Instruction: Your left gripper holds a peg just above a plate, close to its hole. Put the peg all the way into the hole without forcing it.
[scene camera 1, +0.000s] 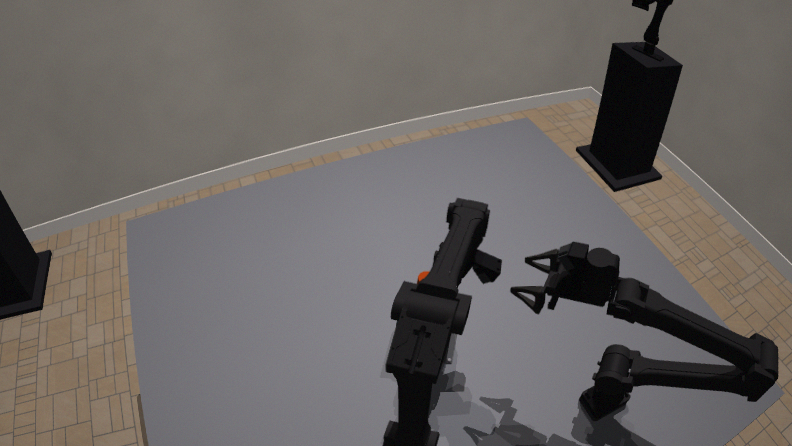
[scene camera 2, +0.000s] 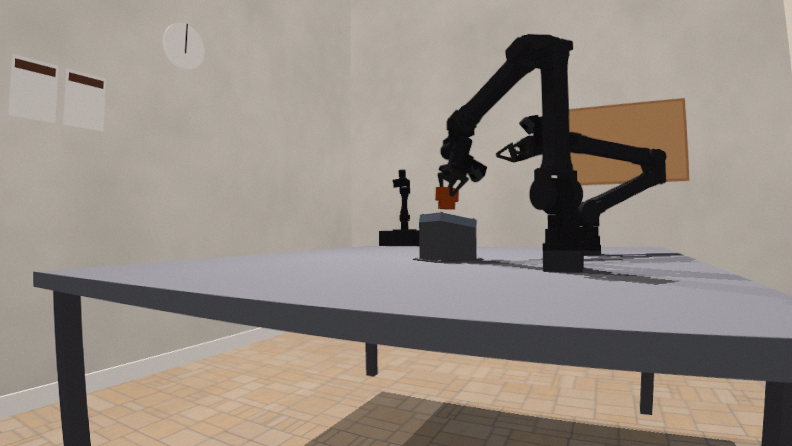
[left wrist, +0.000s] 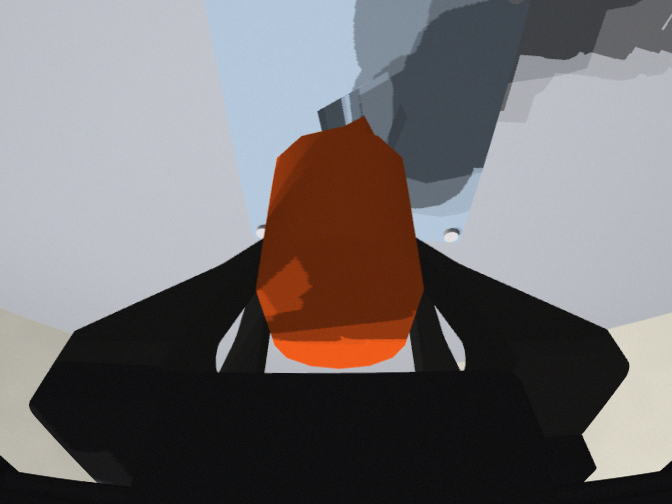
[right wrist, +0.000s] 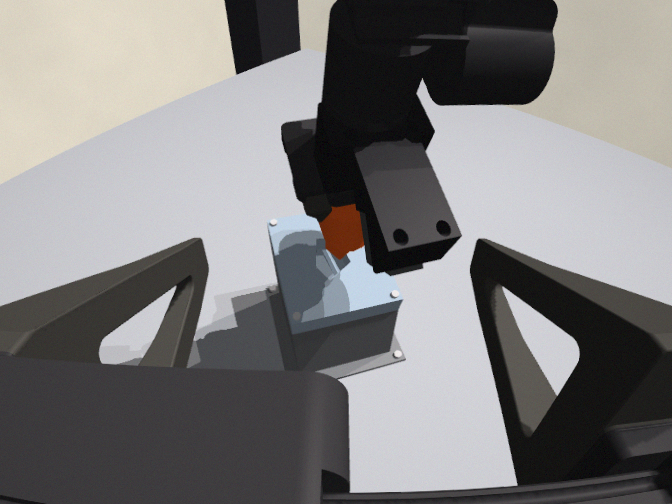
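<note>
Left gripper visible (scene camera 2: 446, 196) (left wrist: 339, 252) (right wrist: 341, 211). Right gripper visible (scene camera 1: 518, 274) (right wrist: 339, 253). Orange peg visible (left wrist: 339, 282) (right wrist: 342, 230).
</note>
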